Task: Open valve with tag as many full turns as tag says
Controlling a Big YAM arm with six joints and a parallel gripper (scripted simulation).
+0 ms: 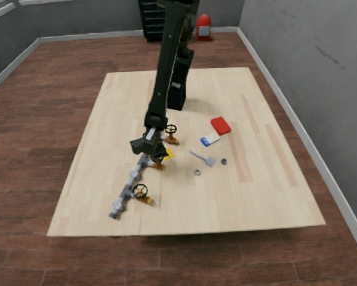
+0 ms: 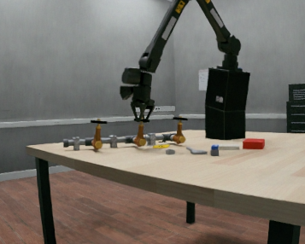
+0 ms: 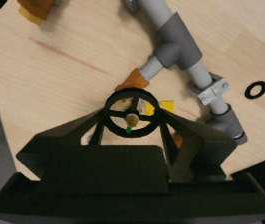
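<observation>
Right now my hand is 120 mm above the yellow tag, 90 mm past it and 30 mm to the right of it. From my hand the other things lie so: blue-and-white block (300 mm to the left, 180 mm behind, 110 mm below); then grey flat tool (250 mm to the left, 110 mm below, 50 mm behind); then grey part (360 mm to the left, 110 mm below, 30 mm behind).
</observation>
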